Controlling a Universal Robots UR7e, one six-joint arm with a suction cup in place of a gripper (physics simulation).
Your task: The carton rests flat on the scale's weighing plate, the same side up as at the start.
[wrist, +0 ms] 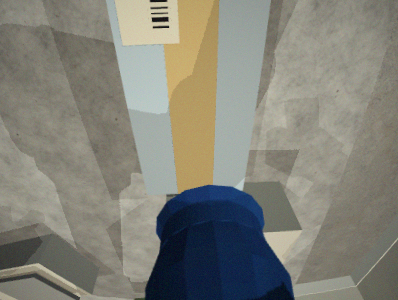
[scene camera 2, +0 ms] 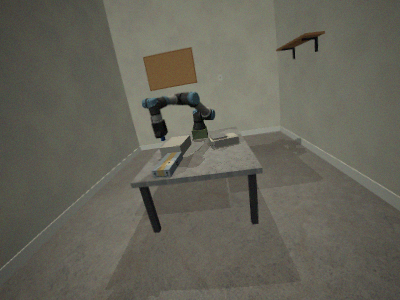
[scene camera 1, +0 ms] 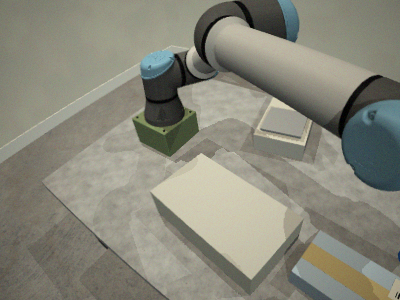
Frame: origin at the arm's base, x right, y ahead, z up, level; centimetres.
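Seen in the pictures: hand at its tool point: (wrist: 210, 229) (scene camera 2: 163, 140); arm's base at its link origin: (scene camera 2: 199, 128) (scene camera 1: 164, 114).
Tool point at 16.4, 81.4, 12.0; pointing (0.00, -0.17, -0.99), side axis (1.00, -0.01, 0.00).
Pixels of each thing's middle, then the offset from my tool point to it, as dx, dy, dz.
- carton at the middle of its body: (wrist: 190, 58) (scene camera 2: 168, 163) -0.1, +0.7, -19.6
- scale at the middle of its body: (wrist: 28, 277) (scene camera 1: 287, 123) (scene camera 2: 223, 139) -43.5, -44.9, -18.3
- big cream box at the middle of its body: (wrist: 219, 259) (scene camera 1: 222, 215) (scene camera 2: 176, 145) +2.7, -39.2, -17.6
The carton (scene camera 1: 345, 270) (scene camera 2: 167, 165) (wrist: 195, 125), light blue with an orange-yellow stripe, lies flat on the table, with a white barcode label on its upper face. The scale (scene camera 1: 280, 145) (scene camera 2: 225, 141) (wrist: 75, 265) is a low cream box with a grey weighing plate (scene camera 1: 284, 121) (wrist: 27, 289) that bears no carton. My gripper (scene camera 2: 163, 139) (wrist: 210, 200), a blue suction cup, hangs above the table around the carton and the big cream box, with nothing on it. In scene camera 1 a sliver of the cup shows at the right edge.
A big cream box (scene camera 1: 225, 215) (scene camera 2: 175, 144) (wrist: 272, 207) lies between the carton and the arm's green base block (scene camera 1: 170, 137) (scene camera 2: 200, 134). The scale stands across the table from it. The arm's thick links pass over the scale's side in scene camera 1.
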